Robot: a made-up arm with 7 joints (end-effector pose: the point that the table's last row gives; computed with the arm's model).
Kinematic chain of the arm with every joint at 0, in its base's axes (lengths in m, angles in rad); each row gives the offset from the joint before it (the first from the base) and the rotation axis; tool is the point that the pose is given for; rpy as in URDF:
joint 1: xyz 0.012 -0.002 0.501 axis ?
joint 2: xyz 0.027 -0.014 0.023 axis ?
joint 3: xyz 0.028 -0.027 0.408 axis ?
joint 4: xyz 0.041 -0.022 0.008 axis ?
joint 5: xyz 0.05 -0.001 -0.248 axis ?
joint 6: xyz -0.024 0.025 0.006 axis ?
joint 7: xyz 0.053 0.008 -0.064 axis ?
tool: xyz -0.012 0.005 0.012 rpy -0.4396 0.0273 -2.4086
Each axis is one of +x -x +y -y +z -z.
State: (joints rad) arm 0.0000 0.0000 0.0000 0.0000 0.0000 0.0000 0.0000
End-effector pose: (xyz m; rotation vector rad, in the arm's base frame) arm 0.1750 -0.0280 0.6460 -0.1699 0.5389 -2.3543
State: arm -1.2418 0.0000 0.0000 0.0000 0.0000 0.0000 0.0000
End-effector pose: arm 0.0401 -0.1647 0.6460 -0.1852 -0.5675 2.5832
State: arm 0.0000 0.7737 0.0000 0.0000 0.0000 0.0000 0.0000
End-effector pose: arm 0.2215 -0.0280 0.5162 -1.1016 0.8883 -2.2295
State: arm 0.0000 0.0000 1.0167 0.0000 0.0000 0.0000 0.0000
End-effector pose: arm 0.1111 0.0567 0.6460 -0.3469 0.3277 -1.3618
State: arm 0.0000 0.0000 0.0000 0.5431 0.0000 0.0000 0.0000
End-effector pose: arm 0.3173 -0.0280 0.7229 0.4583 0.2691 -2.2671
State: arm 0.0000 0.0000 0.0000 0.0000 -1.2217 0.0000 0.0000
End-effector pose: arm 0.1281 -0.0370 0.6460 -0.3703 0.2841 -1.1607
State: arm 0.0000 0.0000 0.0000 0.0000 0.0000 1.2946 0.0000
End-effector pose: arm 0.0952 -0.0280 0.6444 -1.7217 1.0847 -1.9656
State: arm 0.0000 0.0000 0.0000 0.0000 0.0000 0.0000 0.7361
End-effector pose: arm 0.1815 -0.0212 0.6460 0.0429 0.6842 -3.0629
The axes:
joint 1: +z
joint 2: +y
joint 3: +z
joint 4: -y
joint 5: -z
joint 6: +y
joint 7: -z

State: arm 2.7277 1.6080 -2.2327 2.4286 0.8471 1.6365 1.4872
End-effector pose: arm -0.5184 0.5020 0.5482 1.1971 0.4958 -1.5732
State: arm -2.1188 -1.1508 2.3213 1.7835 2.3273 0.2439 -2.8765
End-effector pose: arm 0.4890 0.3173 0.5988 0.2829 -0.5684 -0.8483
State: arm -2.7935 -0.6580 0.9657 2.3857 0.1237 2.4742 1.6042
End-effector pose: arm 0.2658 -0.0943 1.0474 -0.4372 0.4544 0.6316
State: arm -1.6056 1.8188 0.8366 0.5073 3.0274 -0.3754 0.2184
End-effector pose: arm 0.0633 -0.1601 0.2781 1.2640 0.0682 -0.1331
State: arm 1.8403 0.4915 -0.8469 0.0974 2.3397 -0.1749 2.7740
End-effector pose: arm 0.1473 0.1660 0.6291 -0.9633 -0.2126 -0.2953
